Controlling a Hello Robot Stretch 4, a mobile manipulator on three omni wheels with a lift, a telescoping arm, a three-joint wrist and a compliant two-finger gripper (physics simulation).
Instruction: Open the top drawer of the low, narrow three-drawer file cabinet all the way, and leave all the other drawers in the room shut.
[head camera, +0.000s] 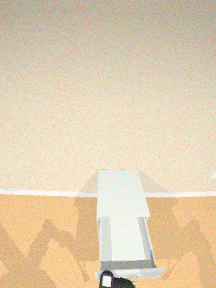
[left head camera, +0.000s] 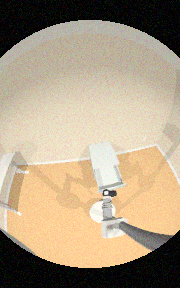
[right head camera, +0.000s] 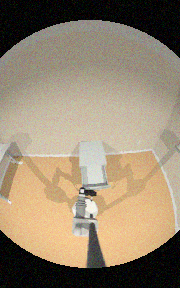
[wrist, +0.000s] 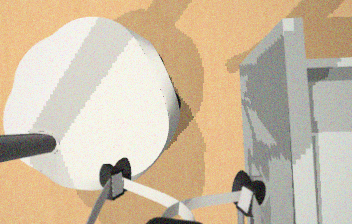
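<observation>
The low, narrow white file cabinet stands against the wall. Its top drawer is pulled far out, with its inside showing from above; whether it is at its full stop I cannot tell. The lower drawers are hidden beneath it. My gripper is open in the wrist view, with nothing seen between the fingers. Its right fingertip overlaps the drawer's front face, near where a bit of the handle shows; contact is unclear. The left fingertip is over the white round base.
My white round base is on the floor just in front of the drawer. A white piece of furniture with legs stands at the far left. The wall rises behind the cabinet.
</observation>
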